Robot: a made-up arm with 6 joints. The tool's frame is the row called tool. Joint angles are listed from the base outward.
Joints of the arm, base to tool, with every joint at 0 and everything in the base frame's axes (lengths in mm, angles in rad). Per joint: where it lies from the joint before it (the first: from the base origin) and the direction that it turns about. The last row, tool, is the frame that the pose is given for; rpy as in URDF.
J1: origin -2 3 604 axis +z
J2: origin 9 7 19 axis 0.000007 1 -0.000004
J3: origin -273 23 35 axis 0.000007 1 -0.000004
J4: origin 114 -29 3 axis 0.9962 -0.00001 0.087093
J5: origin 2 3 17 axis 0.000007 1 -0.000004
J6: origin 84 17 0 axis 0.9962 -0.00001 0.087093
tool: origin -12 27 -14 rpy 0.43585 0.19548 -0.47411
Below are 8 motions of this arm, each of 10 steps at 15 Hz.
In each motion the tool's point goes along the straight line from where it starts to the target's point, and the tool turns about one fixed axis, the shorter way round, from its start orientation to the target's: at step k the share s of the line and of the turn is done. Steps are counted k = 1, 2, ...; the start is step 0. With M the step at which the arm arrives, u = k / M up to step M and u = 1 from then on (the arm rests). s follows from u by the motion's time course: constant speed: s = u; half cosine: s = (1 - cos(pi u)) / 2; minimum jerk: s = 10 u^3 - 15 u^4 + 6 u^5.
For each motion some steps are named. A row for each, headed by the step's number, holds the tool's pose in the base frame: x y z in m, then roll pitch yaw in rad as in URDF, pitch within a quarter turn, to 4 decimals.
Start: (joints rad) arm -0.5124 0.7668 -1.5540 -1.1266 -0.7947 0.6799
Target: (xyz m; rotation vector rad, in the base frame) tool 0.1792 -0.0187 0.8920 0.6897 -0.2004 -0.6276
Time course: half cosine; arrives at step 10
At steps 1, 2, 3, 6, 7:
1: 0.0088 0.0912 0.9498 -0.1821 -1.1076 -0.1765
2: 0.0212 0.0832 0.9456 -0.0351 -1.0423 -0.3000
3: 0.0405 0.0707 0.9390 0.1367 -0.9273 -0.4342
6: 0.1188 0.0202 0.9125 0.5151 -0.3970 -0.6384
7: 0.1432 0.0045 0.9042 0.5943 -0.2253 -0.6510

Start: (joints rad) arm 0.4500 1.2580 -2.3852 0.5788 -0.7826 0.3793
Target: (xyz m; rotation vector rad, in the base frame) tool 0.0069 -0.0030 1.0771 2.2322 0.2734 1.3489
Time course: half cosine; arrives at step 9
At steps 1, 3, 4, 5, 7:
1: -0.0471 -0.0083 1.0809 2.5228 -1.0556 -0.5758
3: -0.0348 -0.0071 1.0801 2.4046 -1.0383 -0.2443
4: -0.0257 -0.0062 1.0794 2.3301 -1.0137 -0.0106
5: -0.0161 -0.0053 1.0787 2.2678 -0.9787 0.2228
7: 0.0004 -0.0036 1.0776 2.2036 -0.9050 0.5835

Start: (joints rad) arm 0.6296 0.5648 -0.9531 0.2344 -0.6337 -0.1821
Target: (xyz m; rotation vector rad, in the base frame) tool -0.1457 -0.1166 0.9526 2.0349 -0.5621 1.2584
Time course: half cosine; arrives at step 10
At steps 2, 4, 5, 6, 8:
2: -0.0736 -0.0113 0.9243 1.1831 -0.6484 -0.0779
4: -0.0935 -0.0404 0.9321 1.4524 -0.7669 0.0103
5: -0.1058 -0.0584 0.9370 1.6287 -0.8476 0.0455
6: -0.1182 -0.0764 0.9418 1.8191 -0.9314 0.0601
8: -0.1381 -0.1055 0.9496 2.1810 -1.0656 0.0184

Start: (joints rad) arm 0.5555 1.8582 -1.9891 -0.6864 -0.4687 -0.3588
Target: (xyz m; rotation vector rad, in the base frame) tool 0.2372 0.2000 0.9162 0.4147 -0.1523 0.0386
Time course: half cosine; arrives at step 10
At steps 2, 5, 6, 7, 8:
2: 0.2381 0.2067 0.9033 -0.2041 -0.7492 0.1976
5: 0.2377 0.2037 0.9091 0.1128 -0.4966 0.0526
6: 0.2375 0.2026 0.9113 0.2123 -0.3929 0.0257
7: 0.2374 0.2015 0.9133 0.2964 -0.2978 0.0117
8: 0.2373 0.2007 0.9148 0.3607 -0.2217 0.0067

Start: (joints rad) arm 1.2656 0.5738 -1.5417 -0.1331 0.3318 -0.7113
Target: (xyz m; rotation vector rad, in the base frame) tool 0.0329 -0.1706 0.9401 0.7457 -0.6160 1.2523
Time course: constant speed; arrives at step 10
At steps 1, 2, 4, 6, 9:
1: -0.0418 -0.0694 0.9276 0.1843 -0.7395 0.5373
2: -0.0335 -0.0806 0.9290 0.1974 -0.7524 0.6109
4: -0.0169 -0.1031 0.9318 0.2201 -0.7801 0.7601
6: -0.0003 -0.1256 0.9345 0.2372 -0.8100 0.9129
9: 0.0246 -0.1594 0.9387 0.2505 -0.8574 1.1505

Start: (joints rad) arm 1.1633 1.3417 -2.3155 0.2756 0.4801 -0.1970
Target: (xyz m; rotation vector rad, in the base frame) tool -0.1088 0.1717 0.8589 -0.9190 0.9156 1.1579
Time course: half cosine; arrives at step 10
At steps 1, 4, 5, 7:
1: -0.0176 0.1093 1.0240 0.6098 -0.2383 0.8451
4: -0.0476 0.1298 0.9697 0.3074 0.1988 1.0787
5: -0.0620 0.1397 0.9435 0.1883 0.4280 1.1492
7: -0.0895 0.1585 0.8938 -0.0447 0.8787 1.2109

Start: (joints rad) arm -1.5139 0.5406 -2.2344 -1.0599 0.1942 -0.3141
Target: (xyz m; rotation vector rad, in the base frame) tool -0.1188 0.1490 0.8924 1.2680 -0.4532 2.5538
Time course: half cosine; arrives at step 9
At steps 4, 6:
4: -0.0565 0.1752 0.9451 0.7728 -0.9401 2.6097
6: -0.0923 0.1601 0.9148 0.1670 -0.9660 2.8342

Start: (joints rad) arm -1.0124 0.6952 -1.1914 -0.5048 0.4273 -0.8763
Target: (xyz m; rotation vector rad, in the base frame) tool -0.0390 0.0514 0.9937 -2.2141 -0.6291 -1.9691
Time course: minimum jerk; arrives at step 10
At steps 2, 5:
2: -0.0049 0.0123 0.8737 -0.6790 -0.6216 -1.6938
5: -0.0209 0.0306 0.9300 -0.7712 -1.1793 -1.7962

